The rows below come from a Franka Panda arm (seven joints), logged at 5 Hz.
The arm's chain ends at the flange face. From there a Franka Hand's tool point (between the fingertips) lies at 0.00 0.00 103.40 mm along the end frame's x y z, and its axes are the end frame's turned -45 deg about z.
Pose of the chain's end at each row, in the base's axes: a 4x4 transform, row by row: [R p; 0 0 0 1], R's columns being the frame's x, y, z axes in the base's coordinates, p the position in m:
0.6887 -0.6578 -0.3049 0.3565; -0.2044 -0.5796 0.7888 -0.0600; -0.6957 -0.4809 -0.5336 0.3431; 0 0 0 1
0.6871 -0.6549 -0.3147 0.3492; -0.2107 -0.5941 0.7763 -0.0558; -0.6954 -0.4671 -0.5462 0.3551; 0 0 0 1
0.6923 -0.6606 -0.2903 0.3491; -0.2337 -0.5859 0.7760 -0.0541; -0.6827 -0.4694 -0.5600 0.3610; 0 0 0 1
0.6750 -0.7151 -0.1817 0.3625; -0.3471 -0.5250 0.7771 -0.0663; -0.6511 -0.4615 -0.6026 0.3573; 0 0 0 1
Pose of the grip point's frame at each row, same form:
0.9521 0.0218 -0.3049 0.3250; 0.2653 -0.5544 0.7888 0.0216; -0.1519 -0.8320 -0.5336 0.2879; 0 0 0 1
0.9489 0.0228 -0.3147 0.3167; 0.2711 -0.5691 0.7763 0.0245; -0.1614 -0.8220 -0.5462 0.2986; 0 0 0 1
0.9566 0.0224 -0.2903 0.3191; 0.2490 -0.5795 0.7760 0.0261; -0.1508 -0.8147 -0.5600 0.3031; 0 0 0 1
0.9829 -0.0284 -0.1817 0.3437; 0.1258 -0.6167 0.7771 0.0141; -0.1341 -0.7867 -0.6026 0.2950; 0 0 0 1

